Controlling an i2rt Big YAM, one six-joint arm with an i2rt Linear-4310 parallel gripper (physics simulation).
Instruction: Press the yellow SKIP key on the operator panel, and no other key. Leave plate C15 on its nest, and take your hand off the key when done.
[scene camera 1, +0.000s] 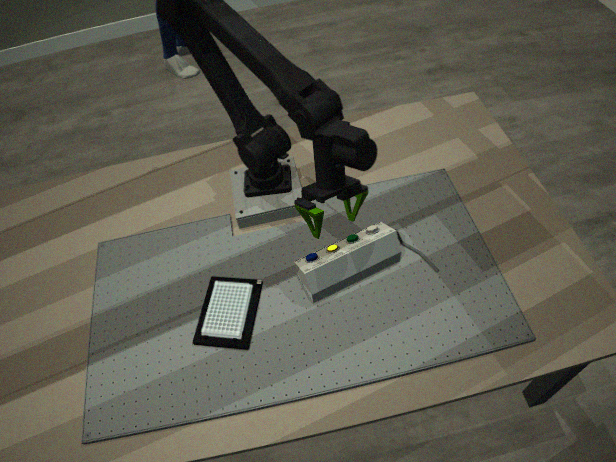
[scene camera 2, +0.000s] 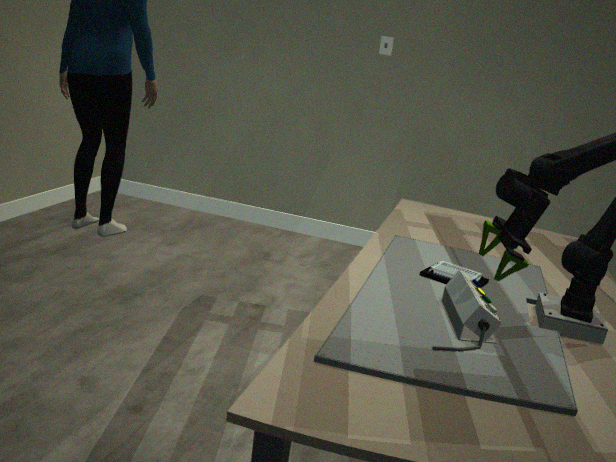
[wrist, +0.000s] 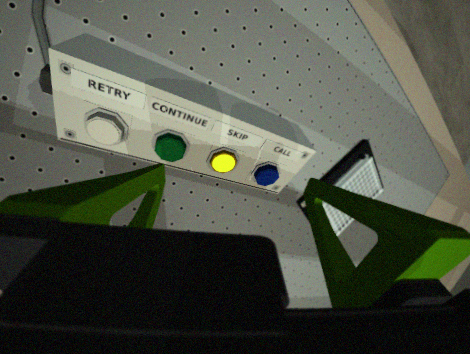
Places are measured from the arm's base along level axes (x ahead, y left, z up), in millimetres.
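Pixels of known places: gripper, fingertip midpoint: (scene camera 1: 334, 229) (scene camera 2: 488, 267) (wrist: 238, 179); arm's base, origin of the base link: (scene camera 1: 268, 182) (scene camera 2: 575, 311).
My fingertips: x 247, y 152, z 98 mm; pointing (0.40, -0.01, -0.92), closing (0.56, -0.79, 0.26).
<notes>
Ahead of a thing's pixels: the offset from my fingertips to its top centre. "spot": to the spot under its first point. Level surfaces: height alone.
The operator panel @[dx +15, dy +25, dz -43 mm] (scene camera 1: 350, 265) (scene camera 2: 462, 305) (wrist: 190, 122) is a pale box with four keys in a row. The yellow SKIP key @[dx +6, dy -6, dz -54 mm] (scene camera 1: 332, 248) (scene camera 2: 481, 291) (wrist: 223, 162) looks bright and sits between the green CONTINUE key @[dx -15, dy +39, dz -52 mm] (scene camera 1: 352, 238) (wrist: 170, 146) and the blue CALL key @[dx +24, dy -53, dz -52 mm] (scene camera 1: 312, 256) (wrist: 266, 175). The white RETRY key @[dx -34, dy +85, dz -52 mm] (scene camera 1: 372, 229) (wrist: 104, 128) is at the far end. My gripper (scene camera 1: 335, 229) (scene camera 2: 488, 267) (wrist: 238, 179) is wide open and empty, above the panel and off its keys. White plate C15 @[dx +102, dy -244, dz -100 mm] (scene camera 1: 227, 309) (scene camera 2: 456, 269) (wrist: 357, 192) lies on its black nest @[spot: dx +132, dy -190, dz -115 mm] (scene camera 1: 252, 320).
A grey perforated board @[dz -126 mm] (scene camera 1: 390, 345) (scene camera 2: 380, 320) lies under the panel and nest. A grey cable @[spot: dx +8, dy +194, dz -119 mm] (scene camera 1: 422, 255) (scene camera 2: 457, 349) (wrist: 40, 30) runs from the panel's RETRY end. The arm's base plate (scene camera 1: 267, 215) (scene camera 2: 570, 327) is behind. A person (scene camera 2: 102, 100) stands away from the table.
</notes>
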